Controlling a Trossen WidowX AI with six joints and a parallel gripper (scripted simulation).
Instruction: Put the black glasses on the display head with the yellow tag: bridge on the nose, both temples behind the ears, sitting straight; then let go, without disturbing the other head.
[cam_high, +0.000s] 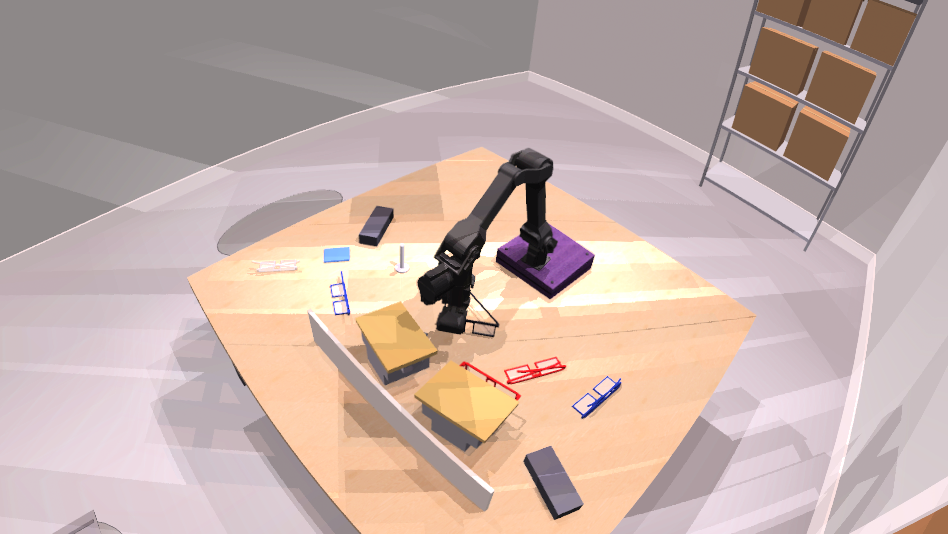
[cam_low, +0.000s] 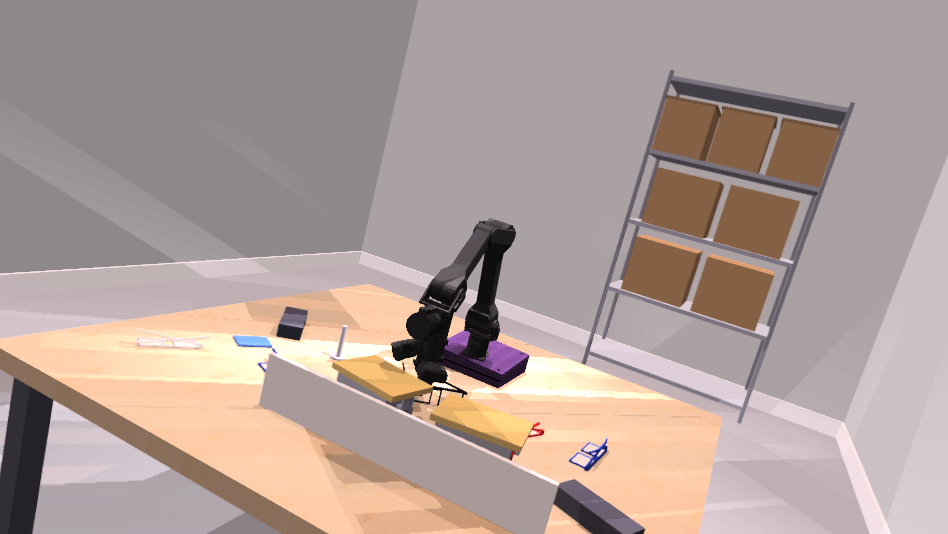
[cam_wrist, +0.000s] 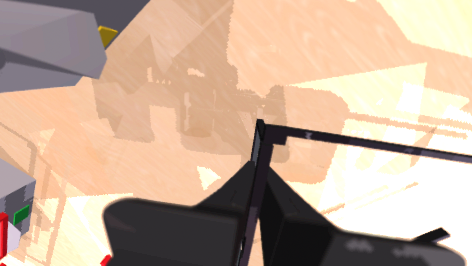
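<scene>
Right now the post is 250 mm to the right of my gripper tip, 80 mm behind it and 10 mm above it. Also, from my gripper tip: blue card: 440 mm to the right, 10 mm below, 10 mm ahead; then wall panel: 310 mm ahead, 60 mm to the left, 40 mm above.
</scene>
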